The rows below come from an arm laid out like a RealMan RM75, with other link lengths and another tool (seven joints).
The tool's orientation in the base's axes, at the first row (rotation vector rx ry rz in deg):
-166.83 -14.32 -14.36
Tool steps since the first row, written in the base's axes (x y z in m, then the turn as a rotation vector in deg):
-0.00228 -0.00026 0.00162 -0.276 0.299 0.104
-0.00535 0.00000 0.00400 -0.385 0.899 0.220
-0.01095 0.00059 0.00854 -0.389 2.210 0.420
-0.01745 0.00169 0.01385 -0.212 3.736 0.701
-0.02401 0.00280 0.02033 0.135 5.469 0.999
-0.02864 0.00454 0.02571 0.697 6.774 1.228
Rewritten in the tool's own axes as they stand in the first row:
-0.00195 -0.00048 -0.00196 -0.204 -0.359 -0.076
-0.00445 -0.00175 -0.00466 -0.199 -0.980 -0.072
-0.00896 -0.00423 -0.00975 0.031 -2.283 0.023
-0.01413 -0.00750 -0.01560 0.483 -3.775 0.114
-0.01913 -0.01102 -0.02259 1.135 -5.438 0.259
-0.02237 -0.01459 -0.02809 1.918 -6.636 0.410

